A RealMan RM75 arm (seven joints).
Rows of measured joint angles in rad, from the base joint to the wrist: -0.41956, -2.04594, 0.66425, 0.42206, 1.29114, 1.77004, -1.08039; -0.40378, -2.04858, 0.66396, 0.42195, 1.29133, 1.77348, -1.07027; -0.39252, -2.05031, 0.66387, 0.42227, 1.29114, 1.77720, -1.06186; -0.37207, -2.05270, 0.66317, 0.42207, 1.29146, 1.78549, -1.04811; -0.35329, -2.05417, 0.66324, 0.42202, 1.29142, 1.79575, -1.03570; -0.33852, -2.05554, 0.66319, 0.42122, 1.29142, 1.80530, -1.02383; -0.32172, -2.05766, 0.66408, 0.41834, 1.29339, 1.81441, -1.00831; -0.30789, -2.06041, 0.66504, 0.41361, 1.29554, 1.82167, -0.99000; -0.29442, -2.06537, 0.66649, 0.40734, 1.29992, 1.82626, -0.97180; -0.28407, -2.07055, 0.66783, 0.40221, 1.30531, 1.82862, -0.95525; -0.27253, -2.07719, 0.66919, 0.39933, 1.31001, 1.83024, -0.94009
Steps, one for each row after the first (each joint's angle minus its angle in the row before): 0.01578, -0.00264, -0.00029, -0.00011, 0.00019, 0.00344, 0.01012; 0.01126, -0.00173, -0.00009, 0.00032, -0.00019, 0.00372, 0.00841; 0.02045, -0.00239, -0.00070, -0.00020, 0.00032, 0.00829, 0.01375; 0.01878, -0.00147, 0.00007, -0.00005, -0.00004, 0.01026, 0.01241; 0.01477, -0.00137, -0.00005, -0.00080, 0.00000, 0.00955, 0.01187; 0.01680, -0.00212, 0.00089, -0.00288, 0.00197, 0.00911, 0.01552; 0.01383, -0.00275, 0.00096, -0.00473, 0.00215, 0.00726, 0.01831; 0.01347, -0.00496, 0.00145, -0.00627, 0.00438, 0.00459, 0.01820; 0.01035, -0.00518, 0.00134, -0.00513, 0.00539, 0.00236, 0.01655; 0.01154, -0.00664, 0.00136, -0.00288, 0.00470, 0.00162, 0.01516
